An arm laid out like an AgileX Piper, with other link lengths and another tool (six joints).
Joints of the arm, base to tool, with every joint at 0 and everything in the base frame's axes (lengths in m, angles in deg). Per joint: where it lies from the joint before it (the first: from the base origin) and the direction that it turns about. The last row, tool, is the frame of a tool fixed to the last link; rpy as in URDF.
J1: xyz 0 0 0.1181 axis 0 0 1
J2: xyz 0 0 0 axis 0 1 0
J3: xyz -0.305 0 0.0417 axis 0 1 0
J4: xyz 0.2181 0 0.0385 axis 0.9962 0 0.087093
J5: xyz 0 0 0 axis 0 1 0
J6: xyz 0.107 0 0.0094 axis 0.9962 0 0.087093
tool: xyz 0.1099 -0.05 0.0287 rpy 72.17 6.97 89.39
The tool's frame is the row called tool.
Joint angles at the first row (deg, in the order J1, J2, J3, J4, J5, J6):
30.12 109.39 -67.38 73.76 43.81 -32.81
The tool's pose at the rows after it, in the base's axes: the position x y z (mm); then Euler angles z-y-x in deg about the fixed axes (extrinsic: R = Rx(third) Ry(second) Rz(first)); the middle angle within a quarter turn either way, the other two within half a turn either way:
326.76 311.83 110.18 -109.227 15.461 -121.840
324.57 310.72 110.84 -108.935 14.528 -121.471
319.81 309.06 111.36 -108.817 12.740 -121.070
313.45 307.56 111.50 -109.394 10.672 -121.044
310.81 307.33 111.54 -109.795 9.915 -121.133
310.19 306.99 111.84 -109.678 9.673 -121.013
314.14 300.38 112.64 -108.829 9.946 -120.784
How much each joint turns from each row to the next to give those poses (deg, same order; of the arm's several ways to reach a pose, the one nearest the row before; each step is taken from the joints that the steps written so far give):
-0.43 0.00 0.00 -0.14 0.69 0.00
-0.57 0.00 0.00 -0.13 1.47 0.00
-0.75 0.00 0.00 -0.64 2.40 0.00
-0.41 -0.11 0.00 -1.33 2.20 -0.01
0.00 -0.09 0.00 -0.61 0.64 0.01
-0.15 0.00 0.00 0.00 0.41 0.00
-1.46 0.00 0.00 0.00 1.05 0.00

